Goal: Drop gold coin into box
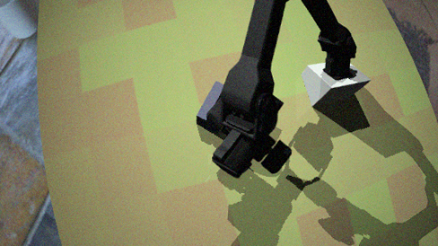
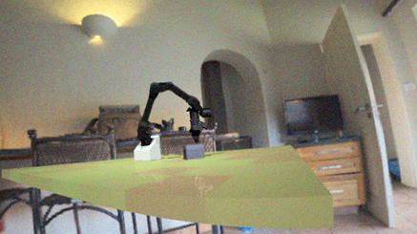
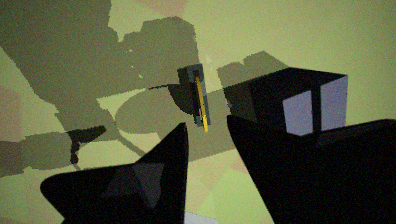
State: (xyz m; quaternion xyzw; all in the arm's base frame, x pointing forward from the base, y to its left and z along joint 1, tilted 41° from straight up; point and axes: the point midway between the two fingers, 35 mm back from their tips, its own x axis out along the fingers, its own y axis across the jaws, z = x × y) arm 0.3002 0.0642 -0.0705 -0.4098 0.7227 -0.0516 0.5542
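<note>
Now: gripper tip 50 mm above the gold coin.
</note>
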